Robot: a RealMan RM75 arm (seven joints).
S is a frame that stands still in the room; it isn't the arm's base.
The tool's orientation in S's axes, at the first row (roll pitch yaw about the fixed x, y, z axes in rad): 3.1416 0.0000 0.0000
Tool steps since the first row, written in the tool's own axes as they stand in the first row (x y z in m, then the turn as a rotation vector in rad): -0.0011 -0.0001 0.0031 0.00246 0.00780 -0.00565; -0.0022 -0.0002 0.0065 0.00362 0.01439 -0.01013; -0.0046 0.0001 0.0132 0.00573 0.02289 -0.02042; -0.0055 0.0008 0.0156 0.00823 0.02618 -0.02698; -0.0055 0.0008 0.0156 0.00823 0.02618 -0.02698; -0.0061 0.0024 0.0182 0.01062 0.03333 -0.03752
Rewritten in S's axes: -0.0011 0.0001 -0.0031 0.00246 -0.00780 0.00565; -0.0022 0.0002 -0.0065 0.00362 -0.01439 0.01013; -0.0046 -0.0001 -0.0132 0.00573 -0.02289 0.02042; -0.0055 -0.0008 -0.0156 0.00823 -0.02618 0.02698; -0.0055 -0.0008 -0.0156 0.00823 -0.02618 0.02698; -0.0061 -0.0024 -0.0182 0.01062 -0.03333 0.03752
